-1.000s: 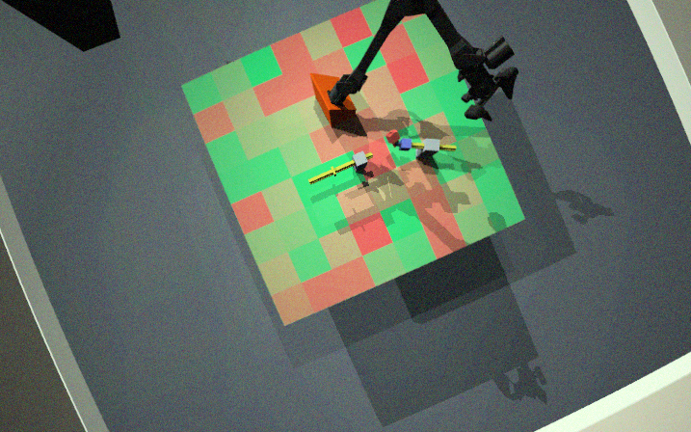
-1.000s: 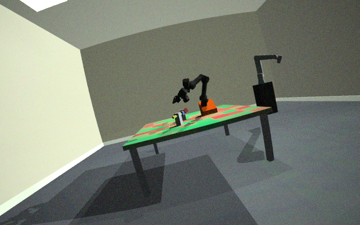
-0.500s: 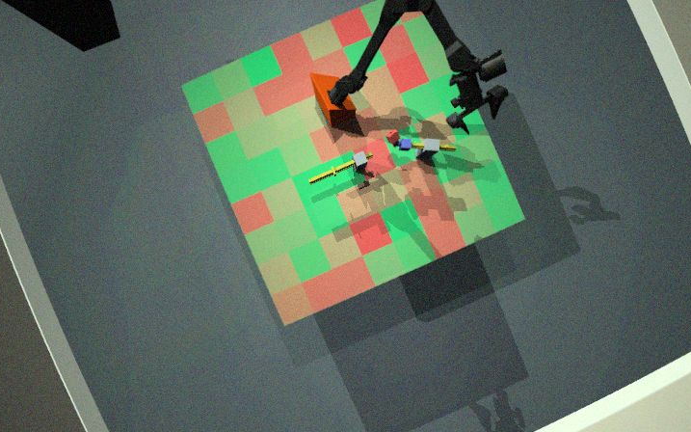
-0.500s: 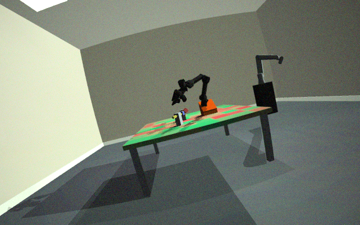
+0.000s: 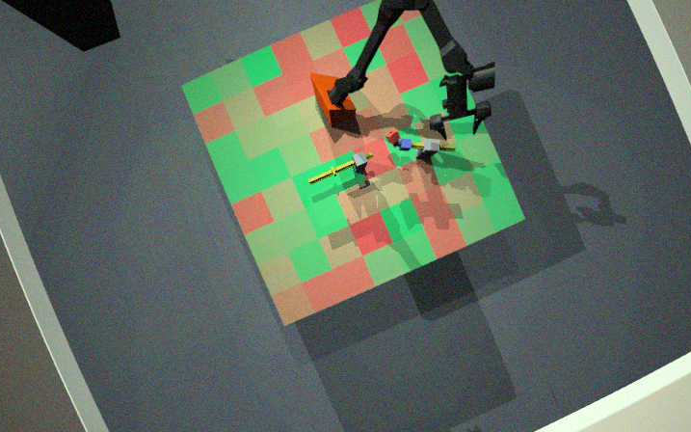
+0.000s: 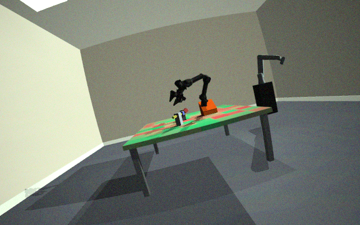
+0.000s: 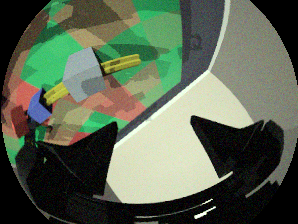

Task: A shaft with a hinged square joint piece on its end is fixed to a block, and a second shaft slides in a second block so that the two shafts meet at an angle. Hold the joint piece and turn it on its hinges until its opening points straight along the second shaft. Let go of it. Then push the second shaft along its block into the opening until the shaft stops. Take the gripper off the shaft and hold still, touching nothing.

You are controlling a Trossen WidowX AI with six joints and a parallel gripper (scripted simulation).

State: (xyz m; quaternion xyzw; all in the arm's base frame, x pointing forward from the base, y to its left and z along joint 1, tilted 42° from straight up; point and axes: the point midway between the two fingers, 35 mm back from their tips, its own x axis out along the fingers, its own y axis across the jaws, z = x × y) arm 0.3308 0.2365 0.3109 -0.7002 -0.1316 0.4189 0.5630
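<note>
Now: gripper tip 200 mm to the left of the red square joint piece, 110 mm above it and 100 mm past it.
</note>
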